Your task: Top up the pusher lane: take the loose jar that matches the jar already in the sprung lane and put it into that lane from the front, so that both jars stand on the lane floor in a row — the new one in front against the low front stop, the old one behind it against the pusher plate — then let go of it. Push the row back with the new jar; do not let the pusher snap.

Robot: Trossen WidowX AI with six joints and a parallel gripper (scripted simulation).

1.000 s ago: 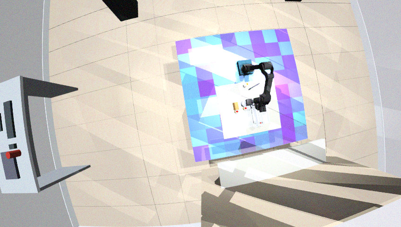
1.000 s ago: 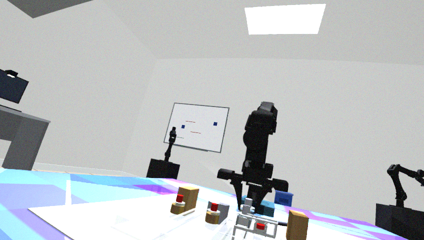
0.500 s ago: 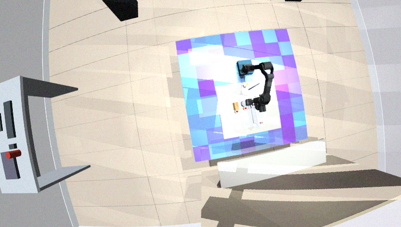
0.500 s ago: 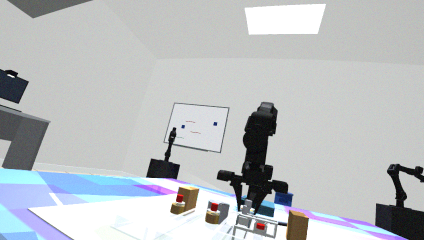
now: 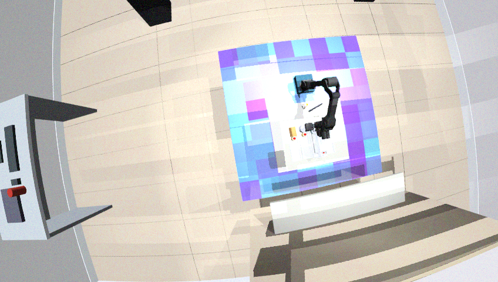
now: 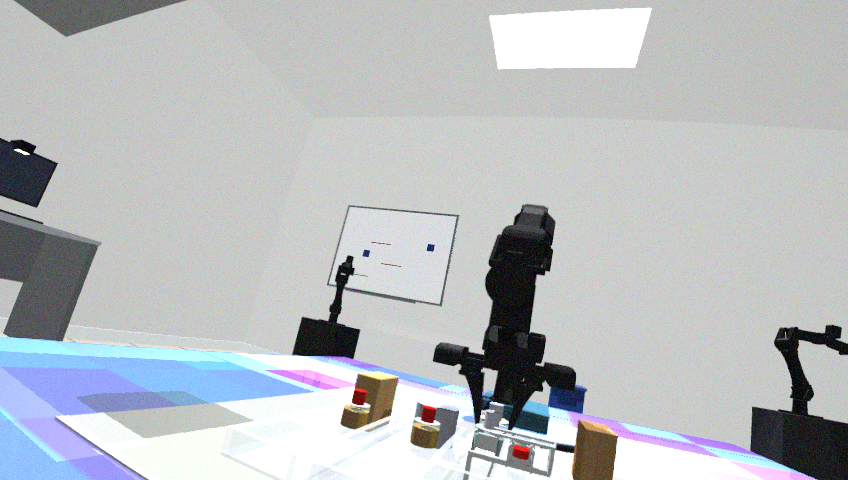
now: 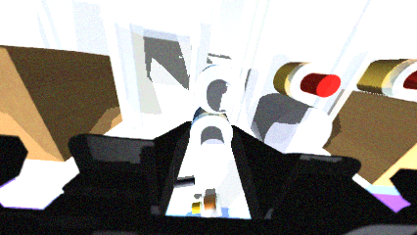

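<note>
My gripper tip is now 10 mm short of the grey block, 80 mm to the left of it and 10 mm above it. Round my gripper tip: pusher lane: 140 mm ahead, 30 mm to the left, 20 mm below; then small red part: 220 mm ahead, 50 mm to the left, 30 mm above.
</note>
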